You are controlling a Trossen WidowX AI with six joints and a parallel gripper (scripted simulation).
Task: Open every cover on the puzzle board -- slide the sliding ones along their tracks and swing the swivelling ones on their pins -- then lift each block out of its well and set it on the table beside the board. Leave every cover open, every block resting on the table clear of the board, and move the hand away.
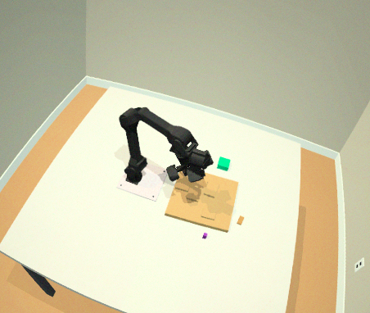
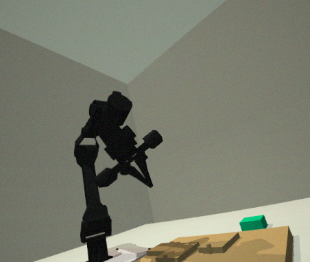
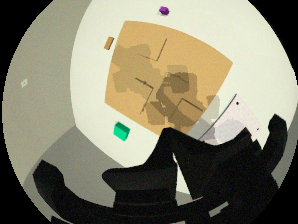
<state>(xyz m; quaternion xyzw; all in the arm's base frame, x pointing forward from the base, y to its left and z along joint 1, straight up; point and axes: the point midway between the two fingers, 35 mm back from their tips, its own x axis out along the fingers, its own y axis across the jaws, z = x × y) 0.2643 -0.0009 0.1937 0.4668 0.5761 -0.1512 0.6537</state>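
The purple block is 180 mm to the right of my gripper tip, 160 mm below it and 130 mm ahead of it. Round my gripper tip: orange block (270 mm ahead, 170 mm below, 30 mm to the right); then green block (270 mm to the left, 160 mm below, 100 mm ahead).
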